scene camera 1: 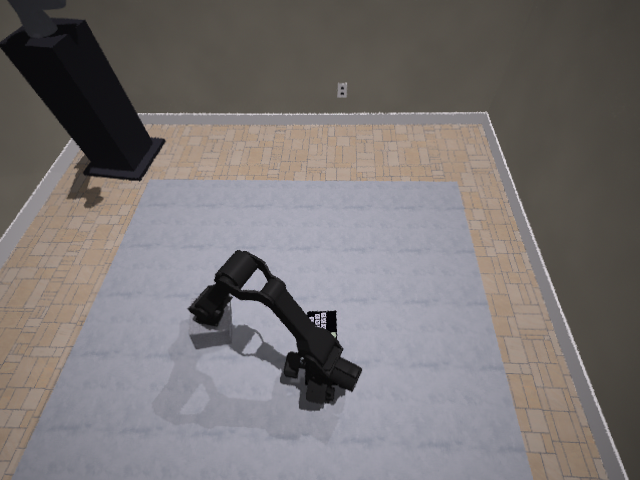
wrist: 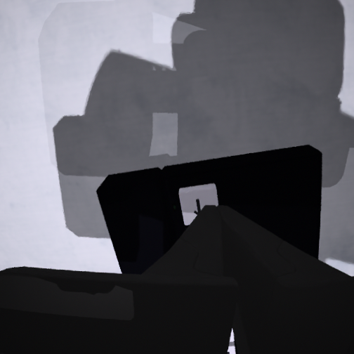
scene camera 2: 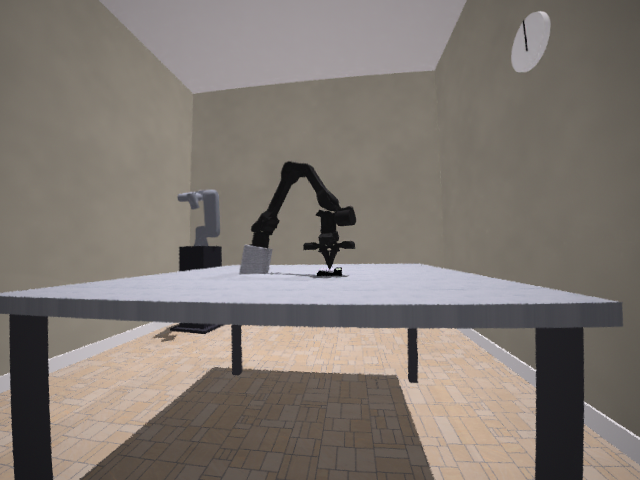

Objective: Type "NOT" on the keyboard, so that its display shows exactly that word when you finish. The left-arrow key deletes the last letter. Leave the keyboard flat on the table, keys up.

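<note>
The black keyboard [scene camera 1: 331,320] [scene camera 2: 322,273] [wrist: 270,190] lies flat on the table with its keys up. In the wrist view its end shows, with the white arrow key [wrist: 191,200] partly behind the fingertips. My gripper [scene camera 2: 329,267] [wrist: 214,216] is shut and empty, pointing down at the keyboard, its tips at or just above the arrow key; contact cannot be told. In scene camera 1 the arm hides the fingertips and much of the keyboard. A small pale part of the display [scene camera 1: 333,334] shows there, and its letters cannot be read. The other keys are hidden in the wrist view.
The arm's grey base block [scene camera 1: 210,338] [scene camera 2: 255,259] stands on the table [scene camera 1: 403,248] [scene camera 2: 465,289], left of the keyboard. A black pedestal [scene camera 1: 87,98] [scene camera 2: 200,256] with another grey arm [scene camera 2: 211,214] stands on the floor beyond the table.
</note>
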